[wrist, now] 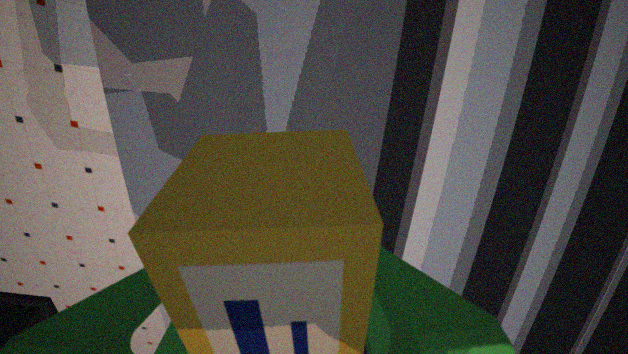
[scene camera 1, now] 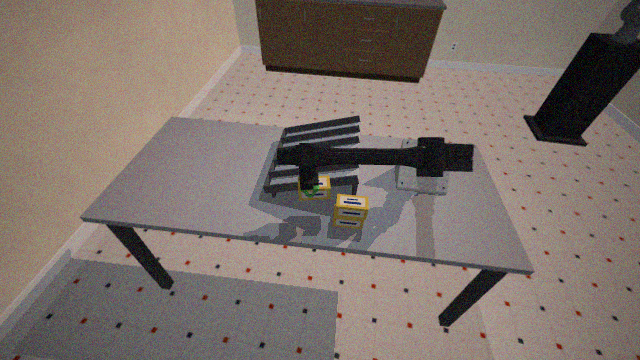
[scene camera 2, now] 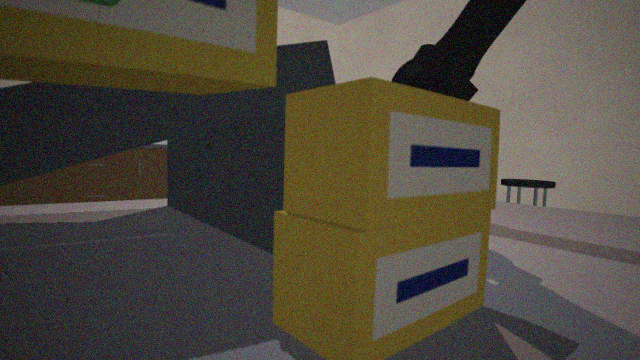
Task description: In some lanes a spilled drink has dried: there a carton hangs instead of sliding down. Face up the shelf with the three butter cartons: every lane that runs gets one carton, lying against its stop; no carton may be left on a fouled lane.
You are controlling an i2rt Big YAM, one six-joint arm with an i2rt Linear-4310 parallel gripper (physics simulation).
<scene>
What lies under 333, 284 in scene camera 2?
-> A yellow butter carton.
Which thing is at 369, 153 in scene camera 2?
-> A yellow butter carton.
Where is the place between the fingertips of my gripper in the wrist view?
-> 280, 236
</scene>
